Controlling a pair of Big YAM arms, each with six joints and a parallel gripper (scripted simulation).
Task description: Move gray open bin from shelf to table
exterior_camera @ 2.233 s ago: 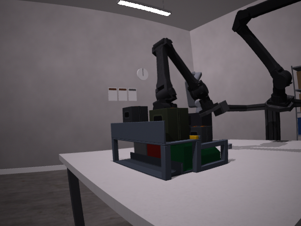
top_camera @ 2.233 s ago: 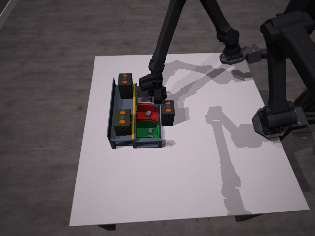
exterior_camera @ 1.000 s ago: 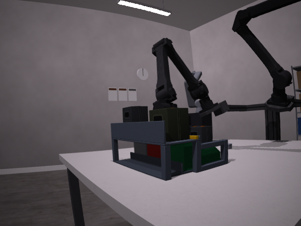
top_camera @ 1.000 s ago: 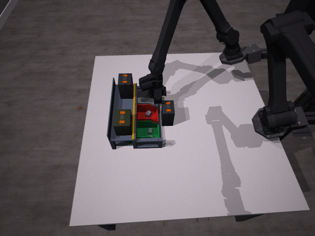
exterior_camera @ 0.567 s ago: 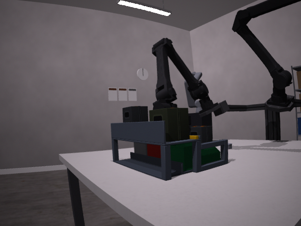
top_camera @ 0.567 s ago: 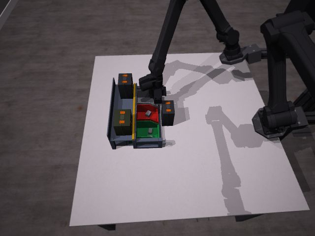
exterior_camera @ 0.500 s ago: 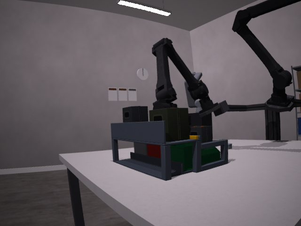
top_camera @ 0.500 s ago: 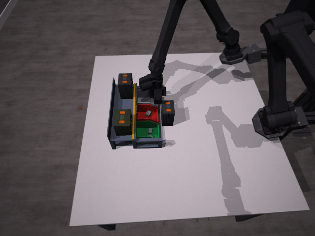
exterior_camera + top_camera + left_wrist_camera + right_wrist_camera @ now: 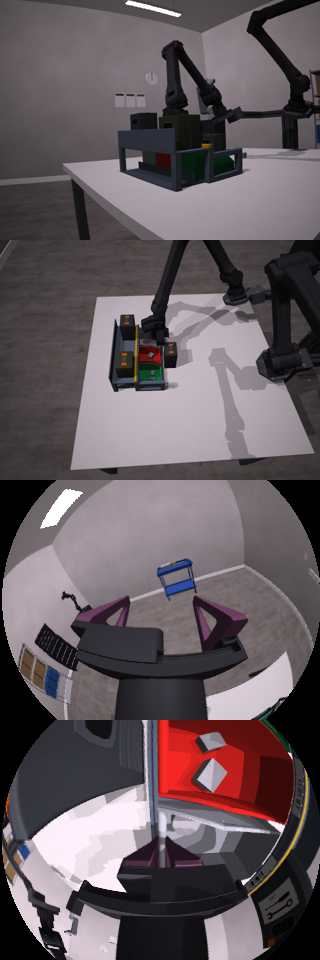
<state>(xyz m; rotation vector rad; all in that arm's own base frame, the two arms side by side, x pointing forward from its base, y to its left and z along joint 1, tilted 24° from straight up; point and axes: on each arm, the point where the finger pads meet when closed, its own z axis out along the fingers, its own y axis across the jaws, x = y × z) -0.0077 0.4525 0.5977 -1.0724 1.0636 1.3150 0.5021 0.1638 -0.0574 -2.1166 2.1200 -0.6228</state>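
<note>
Right now the gray bin is 8 cm ahead of my right hand, 1 cm to the right of it and 1 cm above it. Also, from my right hand: green bin (11 cm ahead, 21 cm to the left, 1 cm above); red bin (10 cm ahead, 10 cm to the left, 1 cm above); shelf (12 cm ahead, 10 cm to the left, 3 cm above).
</note>
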